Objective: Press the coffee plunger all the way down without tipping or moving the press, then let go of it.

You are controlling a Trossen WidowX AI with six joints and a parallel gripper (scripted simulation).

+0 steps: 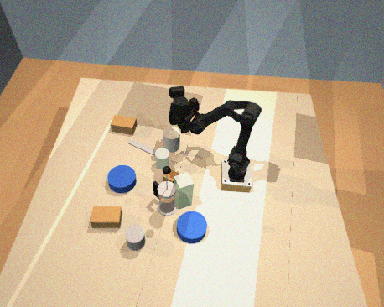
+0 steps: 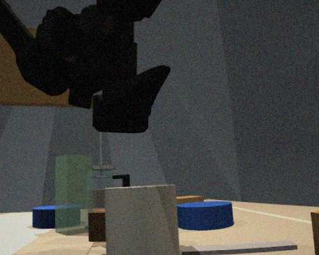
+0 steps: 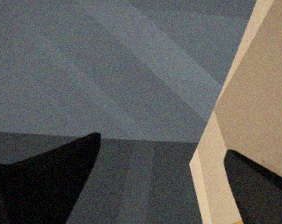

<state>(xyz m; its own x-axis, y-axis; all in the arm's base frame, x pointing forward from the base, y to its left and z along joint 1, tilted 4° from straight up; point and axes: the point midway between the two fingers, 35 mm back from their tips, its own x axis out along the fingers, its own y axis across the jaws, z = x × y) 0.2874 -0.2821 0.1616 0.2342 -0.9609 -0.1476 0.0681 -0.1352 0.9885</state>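
Now: the coffee press 3 cm ahead of my gripper tip, 42 cm to the left of it and 11 cm below it. Round my gripper tip: flat grey strip: 14 cm ahead, 11 cm to the left, 24 cm below; pale green block: 5 cm behind, 41 cm to the left, 16 cm below; orange block: 30 cm to the left, 22 cm below.
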